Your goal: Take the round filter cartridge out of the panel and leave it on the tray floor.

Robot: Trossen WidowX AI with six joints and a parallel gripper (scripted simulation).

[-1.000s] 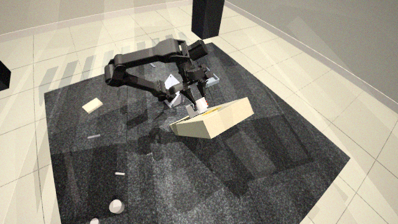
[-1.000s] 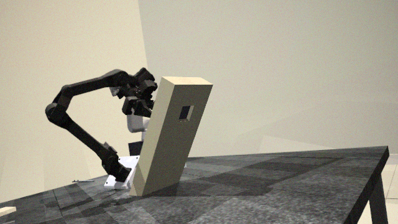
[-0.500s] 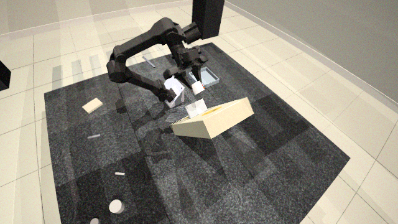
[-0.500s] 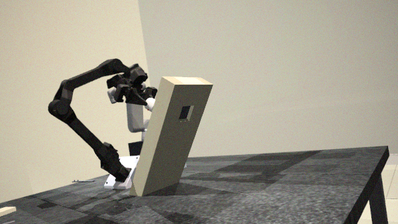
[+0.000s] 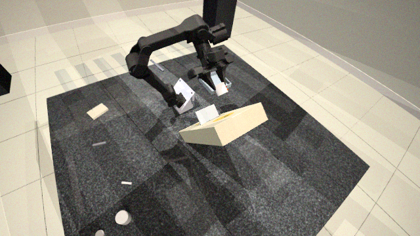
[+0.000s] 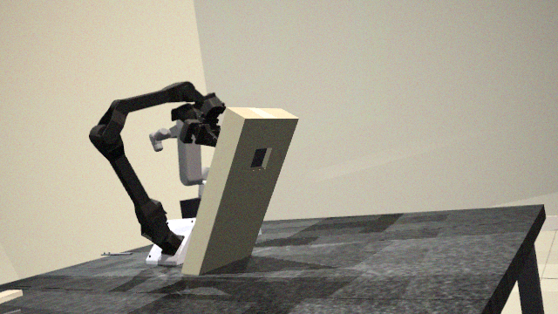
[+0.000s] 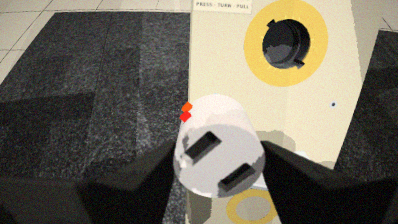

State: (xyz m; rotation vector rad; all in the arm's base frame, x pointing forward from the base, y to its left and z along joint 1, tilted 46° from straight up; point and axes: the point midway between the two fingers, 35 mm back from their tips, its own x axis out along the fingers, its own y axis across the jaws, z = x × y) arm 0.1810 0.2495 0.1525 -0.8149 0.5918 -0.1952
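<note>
Right now the light blue tray is 30 cm behind my gripper tip, 22 cm to the left of it and 29 cm below it. Also, from my gripper tip: round filter cartridge (right at my gripper tip); peg (4 cm ahead, 46 cm to the right, 29 cm below); pale disc (16 cm ahead, 51 cm to the right, 28 cm below).
</note>
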